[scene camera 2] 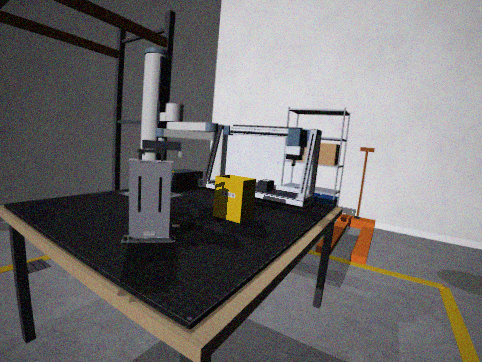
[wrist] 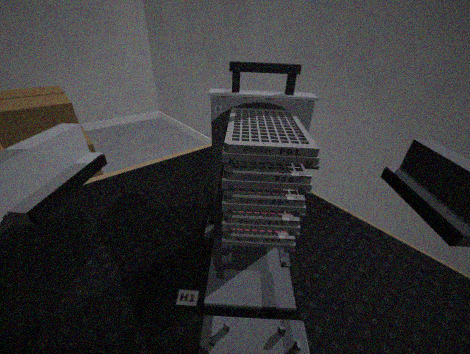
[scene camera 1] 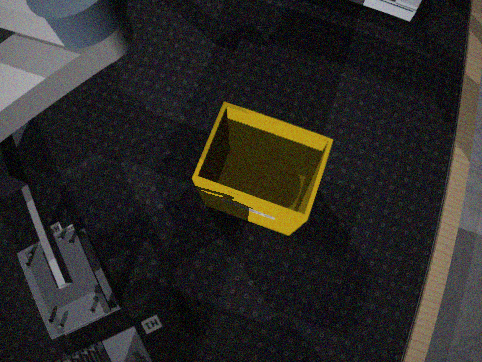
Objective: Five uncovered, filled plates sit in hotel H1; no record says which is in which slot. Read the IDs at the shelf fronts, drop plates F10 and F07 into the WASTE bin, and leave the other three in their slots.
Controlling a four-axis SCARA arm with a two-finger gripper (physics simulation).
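Frame: origin at the arm's base, x ahead, y left, z up, level; millimetres.
Where they show: gripper, between the fingertips: [scene camera 2: 160, 153] [wrist: 243, 150] [scene camera 1: 5, 315].
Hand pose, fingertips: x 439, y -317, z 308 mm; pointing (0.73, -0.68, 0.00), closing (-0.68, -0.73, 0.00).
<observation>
Each offset is from my fingertips to the top centre of the thing. "spot": to the spot under its first point.
Hotel H1 [scene camera 2: 150, 200] [wrist: 250, 297] stands on the table, with its dark top handle at the back of the wrist view. Five plates are stacked in its slots; the top plate {dy -111, dx +83, dz -30 mm} [wrist: 272, 131] shows a grid of wells. Its front ID is dark and blurred, as are the IDs below. My gripper [wrist: 243, 150] is open and empty, its fingers wide apart to the left and right of the stack in the wrist view. The yellow WASTE bin {dy +291, dx +208, dz -96 mm} [scene camera 1: 277, 125] [scene camera 2: 242, 200] stands open at the top; no plate shows inside it.
A low grey stand with pegs {spot: dy -8, dx +17, dz -227 mm} [scene camera 1: 90, 312] [wrist: 250, 342] sits in front of the hotel, beside the H1 tag {dy -1, dx +108, dz -295 mm} [scene camera 1: 151, 324] [wrist: 187, 297]. A white gantry machine [scene camera 2: 312, 165] [scene camera 1: 392, 9] and a dark box {spot: dy +684, dx -470, dz -249 mm} [scene camera 2: 187, 181] are farther back. The wooden table edge [scene camera 1: 442, 240] runs along the right.
</observation>
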